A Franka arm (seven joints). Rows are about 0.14 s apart.
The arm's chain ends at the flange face. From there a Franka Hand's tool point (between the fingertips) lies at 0.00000 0.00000 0.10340 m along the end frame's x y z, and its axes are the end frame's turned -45 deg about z.
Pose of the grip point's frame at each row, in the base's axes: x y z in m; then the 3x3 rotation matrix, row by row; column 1 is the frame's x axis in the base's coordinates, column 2 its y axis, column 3 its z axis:
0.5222, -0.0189, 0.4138; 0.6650, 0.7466, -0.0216; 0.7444, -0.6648, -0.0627; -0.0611, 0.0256, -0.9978
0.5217, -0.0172, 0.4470; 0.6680, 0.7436, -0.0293; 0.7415, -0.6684, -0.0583; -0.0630, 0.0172, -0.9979
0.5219, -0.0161, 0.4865; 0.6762, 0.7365, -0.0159; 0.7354, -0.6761, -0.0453; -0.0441, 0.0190, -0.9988
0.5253, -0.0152, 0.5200; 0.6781, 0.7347, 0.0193; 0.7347, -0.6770, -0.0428; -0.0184, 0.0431, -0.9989
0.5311, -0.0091, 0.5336; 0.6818, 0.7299, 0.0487; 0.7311, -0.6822, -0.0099; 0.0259, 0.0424, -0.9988
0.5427, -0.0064, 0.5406; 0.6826, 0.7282, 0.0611; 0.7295, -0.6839, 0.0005; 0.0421, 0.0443, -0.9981
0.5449, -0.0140, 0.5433; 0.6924, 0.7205, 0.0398; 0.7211, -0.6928, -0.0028; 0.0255, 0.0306, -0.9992
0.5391, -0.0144, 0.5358; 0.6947, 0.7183, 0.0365; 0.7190, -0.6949, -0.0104; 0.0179, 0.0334, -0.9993
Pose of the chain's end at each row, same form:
0.5244, -0.0124, 0.5170; 0.9982, 0.0577, -0.0216; 0.0563, -0.9965, -0.0627; -0.0251, 0.0613, -0.9978
0.5247, -0.0112, 0.5502; 0.9982, 0.0535, -0.0293; 0.0517, -0.9969, -0.0583; -0.0324, 0.0567, -0.9979
0.5235, -0.0114, 0.5898; 0.9989, 0.0426, -0.0159; 0.0419, -0.9981, -0.0453; -0.0177, 0.0446, -0.9988
0.5233, -0.0108, 0.6233; 0.9990, 0.0400, 0.0193; 0.0408, -0.9982, -0.0428; 0.0175, 0.0435, -0.9989
0.5261, -0.0081, 0.6369; 0.9982, 0.0340, 0.0487; 0.0346, -0.9994, -0.0099; 0.0483, 0.0117, -0.9988
0.5364, -0.0065, 0.6438; 0.9976, 0.0322, 0.0611; 0.0322, -0.9994, 0.0005; 0.0611, 0.0016, -0.9981
0.5408, -0.0137, 0.6466; 0.9991, 0.0199, 0.0398; 0.0200, -0.9998, -0.0028; 0.0397, 0.0036, -0.9992
0.5353, -0.0133, 0.6391; 0.9991, 0.0167, 0.0365; 0.0170, -0.9998, -0.0104; 0.0363, 0.0110, -0.9993

